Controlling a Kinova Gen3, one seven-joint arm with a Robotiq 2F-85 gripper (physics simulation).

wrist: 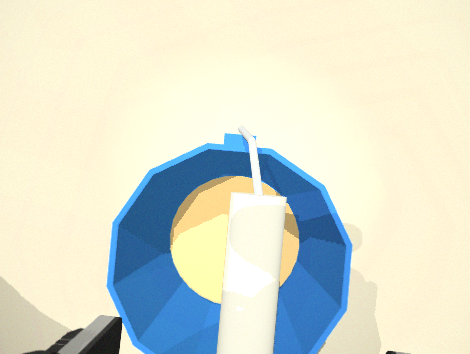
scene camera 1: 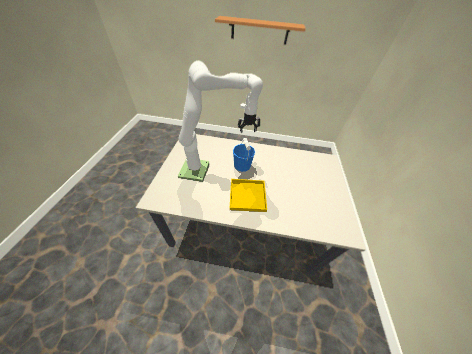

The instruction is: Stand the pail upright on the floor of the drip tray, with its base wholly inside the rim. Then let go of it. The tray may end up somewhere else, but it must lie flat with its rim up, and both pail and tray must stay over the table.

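Frame: origin at the arm's base, x ahead, y left, z up, level; metres.
Seen in the pictures: gripper, fingertip midpoint: (scene camera 1: 248, 132); arm's base at its link origin: (scene camera 1: 195, 165).
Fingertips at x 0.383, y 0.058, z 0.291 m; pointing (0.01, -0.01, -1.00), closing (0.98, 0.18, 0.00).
Observation:
Offsets run from my fingertips to a thing's top centre. "spot": to the spot under its first point. Level surfaces: height alone.
The blue pail {dy -0.004, dx -0.013, dz -0.086 m} (scene camera 1: 243, 161) (wrist: 145, 310) stands upright on the table, behind the tray. A pale floor shows inside it in the wrist view. Its white handle grip {dy -0.001, dx +0.001, dz -0.086 m} (scene camera 1: 247, 145) (wrist: 252, 270) stands raised above the rim, with a thin bent white rod {spot: dy +0.062, dx -0.015, dz -0.112 m} (wrist: 255, 170) running to a lug at the rim. The yellow drip tray {dy -0.303, dx +0.017, dz -0.289 m} (scene camera 1: 248, 209) lies flat with its rim up, near the front edge, apart from the pail. My gripper (scene camera 1: 249, 130) (wrist: 254, 344) is open and empty. It hangs above the pail and the handle grip, with the fingers on either side of the grip in the wrist view.
The cream table {dz -0.322 m} (scene camera 1: 310, 195) carries the pail, the tray and the arm's green base plate (scene camera 1: 185, 171), which is left of the pail. The table's front edge runs close in front of the tray. An orange shelf (scene camera 1: 260, 23) is on the back wall, above and behind the arm.

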